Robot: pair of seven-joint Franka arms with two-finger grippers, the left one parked.
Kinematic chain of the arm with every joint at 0, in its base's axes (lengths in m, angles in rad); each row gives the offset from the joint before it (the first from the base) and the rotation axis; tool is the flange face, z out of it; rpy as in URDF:
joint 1: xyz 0 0 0.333 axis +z
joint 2: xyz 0 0 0 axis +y
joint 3: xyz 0 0 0.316 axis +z
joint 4: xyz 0.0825 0 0 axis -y
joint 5: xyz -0.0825 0 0.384 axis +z
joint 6: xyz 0 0 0 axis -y
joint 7: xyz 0.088 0 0 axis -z
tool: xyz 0 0 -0.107 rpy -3.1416 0 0
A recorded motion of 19 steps. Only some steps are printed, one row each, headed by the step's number.
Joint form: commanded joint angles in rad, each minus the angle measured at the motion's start. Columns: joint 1, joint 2, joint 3, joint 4, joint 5, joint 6, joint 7.
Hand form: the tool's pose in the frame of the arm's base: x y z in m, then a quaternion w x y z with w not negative. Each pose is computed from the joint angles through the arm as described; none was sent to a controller.
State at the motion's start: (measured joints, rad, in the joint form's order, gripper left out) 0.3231 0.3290 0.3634 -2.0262 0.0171 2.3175 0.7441
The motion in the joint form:
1: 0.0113 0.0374 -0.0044 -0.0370 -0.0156 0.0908 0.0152
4: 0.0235 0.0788 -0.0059 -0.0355 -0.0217 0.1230 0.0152
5: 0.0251 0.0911 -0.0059 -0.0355 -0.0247 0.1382 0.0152
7: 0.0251 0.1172 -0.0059 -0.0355 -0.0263 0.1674 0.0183
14: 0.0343 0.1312 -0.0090 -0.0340 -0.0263 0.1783 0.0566
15: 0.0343 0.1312 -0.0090 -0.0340 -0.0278 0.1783 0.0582
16: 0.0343 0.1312 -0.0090 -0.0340 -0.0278 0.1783 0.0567
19: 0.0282 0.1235 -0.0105 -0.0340 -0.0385 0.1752 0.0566
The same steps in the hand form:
1: 0.4573 0.3742 0.2660 0.04802 -0.99699 0.04441 0.04164
4: 0.4537 0.3802 0.2463 0.04946 -0.99691 0.03911 0.04687
5: 0.4534 0.3814 0.2408 0.05145 -0.99688 0.03807 0.04620
7: 0.4536 0.3822 0.2288 0.05573 -0.99650 0.04090 0.04704
14: 0.4513 0.3853 0.2223 0.05542 -0.99555 0.05774 0.04984
15: 0.4513 0.3853 0.2223 0.05507 -0.99557 0.05794 0.04955
16: 0.4513 0.3853 0.2223 0.05511 -0.99561 0.05719 0.04950
19: 0.4546 0.3821 0.2262 0.05331 -0.99600 0.05626 0.04437

